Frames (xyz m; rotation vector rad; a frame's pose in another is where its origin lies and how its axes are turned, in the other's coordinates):
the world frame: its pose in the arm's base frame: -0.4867 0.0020 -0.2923 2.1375 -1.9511 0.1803
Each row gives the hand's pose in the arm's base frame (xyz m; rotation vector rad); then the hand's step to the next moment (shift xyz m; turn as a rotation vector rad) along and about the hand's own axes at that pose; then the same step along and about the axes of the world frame.
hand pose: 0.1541 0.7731 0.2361 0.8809 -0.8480 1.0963
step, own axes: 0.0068 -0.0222 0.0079 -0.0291 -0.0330 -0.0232
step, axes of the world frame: 0.0127 -0.0205 -0.0046 -0.0106 -0.0318 0.0367
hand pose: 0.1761 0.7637 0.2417 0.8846 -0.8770 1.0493
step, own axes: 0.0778 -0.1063 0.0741 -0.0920 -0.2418 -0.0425
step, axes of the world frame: 0.0964 -0.0949 -0.0674 0.0360 -0.2217 0.1352
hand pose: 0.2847 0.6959 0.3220 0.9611 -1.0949 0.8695
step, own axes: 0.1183 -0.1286 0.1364 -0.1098 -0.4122 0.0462
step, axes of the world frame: 0.1929 -0.0794 -0.0749 0.1775 -0.3375 0.1966
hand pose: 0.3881 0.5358 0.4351 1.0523 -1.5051 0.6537
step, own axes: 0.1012 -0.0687 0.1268 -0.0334 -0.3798 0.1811
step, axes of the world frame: 0.1749 0.0146 -0.0155 0.2973 -0.2344 0.1867
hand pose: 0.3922 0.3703 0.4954 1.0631 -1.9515 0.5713
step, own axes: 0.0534 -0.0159 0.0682 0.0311 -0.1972 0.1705
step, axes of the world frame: 0.0765 0.0400 0.0174 0.2221 -0.0675 0.1226
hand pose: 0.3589 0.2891 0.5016 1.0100 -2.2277 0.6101
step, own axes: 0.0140 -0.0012 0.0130 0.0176 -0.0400 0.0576
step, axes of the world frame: 0.0143 0.0120 0.0042 0.0608 0.0007 0.0392
